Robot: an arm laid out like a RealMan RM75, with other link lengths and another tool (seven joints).
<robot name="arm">
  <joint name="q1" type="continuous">
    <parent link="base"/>
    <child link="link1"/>
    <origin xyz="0 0 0.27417" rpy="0 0 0"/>
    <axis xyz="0 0 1"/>
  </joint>
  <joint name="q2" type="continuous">
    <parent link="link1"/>
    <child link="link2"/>
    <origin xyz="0 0 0" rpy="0 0 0"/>
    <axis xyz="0 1 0"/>
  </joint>
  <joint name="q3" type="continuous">
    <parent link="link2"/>
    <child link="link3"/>
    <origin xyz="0 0 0.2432" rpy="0 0 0"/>
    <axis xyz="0 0 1"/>
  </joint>
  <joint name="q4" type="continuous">
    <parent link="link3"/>
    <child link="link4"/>
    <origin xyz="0 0 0" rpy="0 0 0"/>
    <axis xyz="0 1 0"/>
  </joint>
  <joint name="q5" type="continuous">
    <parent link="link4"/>
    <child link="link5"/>
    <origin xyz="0 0 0.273" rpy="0 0 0"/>
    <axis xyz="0 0 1"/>
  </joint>
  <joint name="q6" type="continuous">
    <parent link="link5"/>
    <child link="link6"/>
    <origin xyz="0 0 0" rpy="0 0 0"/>
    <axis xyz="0 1 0"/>
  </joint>
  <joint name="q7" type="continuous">
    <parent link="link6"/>
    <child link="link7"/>
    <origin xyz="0 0 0.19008" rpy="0 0 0"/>
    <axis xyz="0 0 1"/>
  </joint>
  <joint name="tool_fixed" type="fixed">
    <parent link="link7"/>
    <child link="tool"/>
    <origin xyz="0.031 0.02 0.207" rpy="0 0.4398 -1.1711"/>
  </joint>
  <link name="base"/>
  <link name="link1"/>
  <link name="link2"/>
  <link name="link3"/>
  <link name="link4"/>
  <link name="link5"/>
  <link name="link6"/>
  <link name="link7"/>
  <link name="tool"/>
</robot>
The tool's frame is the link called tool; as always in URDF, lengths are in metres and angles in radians. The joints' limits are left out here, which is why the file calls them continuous.
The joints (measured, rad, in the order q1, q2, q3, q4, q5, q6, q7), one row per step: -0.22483, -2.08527, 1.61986, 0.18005, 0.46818, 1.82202, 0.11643; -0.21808, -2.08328, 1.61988, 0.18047, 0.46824, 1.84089, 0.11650; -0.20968, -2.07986, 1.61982, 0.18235, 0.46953, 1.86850, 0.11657; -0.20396, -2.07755, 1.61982, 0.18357, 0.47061, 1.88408, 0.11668; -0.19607, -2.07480, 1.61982, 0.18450, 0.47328, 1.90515, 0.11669; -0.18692, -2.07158, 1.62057, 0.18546, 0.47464, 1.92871, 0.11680; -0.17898, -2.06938, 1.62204, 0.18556, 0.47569, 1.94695, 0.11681; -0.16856, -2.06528, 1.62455, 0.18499, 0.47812, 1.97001, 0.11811; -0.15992, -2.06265, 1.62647, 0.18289, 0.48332, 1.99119, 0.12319; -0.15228, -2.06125, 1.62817, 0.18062, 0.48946, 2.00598, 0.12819; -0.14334, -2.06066, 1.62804, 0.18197, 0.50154, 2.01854, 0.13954; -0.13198, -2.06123, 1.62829, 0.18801, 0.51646, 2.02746, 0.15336; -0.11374, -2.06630, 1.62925, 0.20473, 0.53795, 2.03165, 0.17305
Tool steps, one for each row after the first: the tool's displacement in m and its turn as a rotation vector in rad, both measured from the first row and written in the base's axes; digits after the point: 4 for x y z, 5 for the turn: 0.0013, -0.0050, 0.0048, 0.00517, -0.00850, -0.00871; 0.0038, -0.0124, 0.0117, 0.01252, -0.02019, -0.02460; 0.0049, -0.0168, 0.0156, 0.01655, -0.02623, -0.03295; 0.0062, -0.0232, 0.0203, 0.02050, -0.03433, -0.04399; 0.0074, -0.0302, 0.0259, 0.02565, -0.04358, -0.05556; 0.0080, -0.0360, 0.0298, 0.02848, -0.05085, -0.06347; 0.0081, -0.0437, 0.0343, 0.03144, -0.05747, -0.07353; 0.0086, -0.0513, 0.0373, 0.03410, -0.06143, -0.08411; 0.0086, -0.0574, 0.0384, 0.03428, -0.06303, -0.09067; 0.0092, -0.0640, 0.0381, 0.03693, -0.05958, -0.10034; 0.0102, -0.0707, 0.0366, 0.03986, -0.05372, -0.11078; 0.0129, -0.0788, 0.0327, 0.04469, -0.04572, -0.12449
